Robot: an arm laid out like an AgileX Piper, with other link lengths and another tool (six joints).
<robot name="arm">
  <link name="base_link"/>
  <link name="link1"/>
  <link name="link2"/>
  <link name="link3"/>
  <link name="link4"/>
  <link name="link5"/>
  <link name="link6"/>
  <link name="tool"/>
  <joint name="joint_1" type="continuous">
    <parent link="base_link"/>
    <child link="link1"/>
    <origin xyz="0 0 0.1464" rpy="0 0 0"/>
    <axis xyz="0 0 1"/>
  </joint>
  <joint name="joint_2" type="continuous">
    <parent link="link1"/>
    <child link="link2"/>
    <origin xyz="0 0 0" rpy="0 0 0"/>
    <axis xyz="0 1 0"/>
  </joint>
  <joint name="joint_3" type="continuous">
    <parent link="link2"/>
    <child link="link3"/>
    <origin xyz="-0.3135 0 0.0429" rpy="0 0 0"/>
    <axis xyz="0 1 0"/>
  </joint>
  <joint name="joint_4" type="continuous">
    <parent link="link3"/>
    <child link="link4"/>
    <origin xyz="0.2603 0 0.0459" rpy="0 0 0"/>
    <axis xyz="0.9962 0 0.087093"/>
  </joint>
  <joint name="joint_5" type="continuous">
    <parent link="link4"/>
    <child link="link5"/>
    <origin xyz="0 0 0" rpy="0 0 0"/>
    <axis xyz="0 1 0"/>
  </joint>
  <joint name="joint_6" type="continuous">
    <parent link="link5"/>
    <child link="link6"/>
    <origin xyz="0.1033 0 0.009" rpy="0 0 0"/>
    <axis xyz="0.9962 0 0.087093"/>
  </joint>
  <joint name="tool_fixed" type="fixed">
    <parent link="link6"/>
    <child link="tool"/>
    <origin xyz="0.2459 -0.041 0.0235" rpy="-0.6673 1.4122 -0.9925"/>
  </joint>
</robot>
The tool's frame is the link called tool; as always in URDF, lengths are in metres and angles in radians. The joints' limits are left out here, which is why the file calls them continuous.
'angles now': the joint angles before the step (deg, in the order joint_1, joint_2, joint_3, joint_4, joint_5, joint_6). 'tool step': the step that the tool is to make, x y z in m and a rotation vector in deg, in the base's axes. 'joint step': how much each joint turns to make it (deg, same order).
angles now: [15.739, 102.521, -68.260, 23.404, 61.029, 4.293]
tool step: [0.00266, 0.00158, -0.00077, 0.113, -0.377, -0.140]
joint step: [0.125, 0.131, 0.000, 0.135, -0.571, 0.001]
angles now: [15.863, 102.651, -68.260, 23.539, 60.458, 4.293]
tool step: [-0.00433, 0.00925, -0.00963, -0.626, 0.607, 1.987]
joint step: [2.033, 1.677, -0.329, -0.342, -0.637, -0.001]
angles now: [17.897, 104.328, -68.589, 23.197, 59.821, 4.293]
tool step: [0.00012, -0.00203, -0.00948, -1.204, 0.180, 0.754]
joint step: [0.732, 1.264, 0.020, -1.071, -0.890, 0.258]
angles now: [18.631, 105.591, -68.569, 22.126, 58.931, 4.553]
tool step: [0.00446, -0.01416, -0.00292, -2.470, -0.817, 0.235]
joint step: [0.144, 0.000, -0.035, -3.006, -0.409, 1.447]
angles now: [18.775, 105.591, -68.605, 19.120, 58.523, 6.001]
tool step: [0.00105, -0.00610, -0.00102, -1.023, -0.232, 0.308]
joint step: [0.041, 0.000, 0.000, -1.237, 0.001, 0.403]
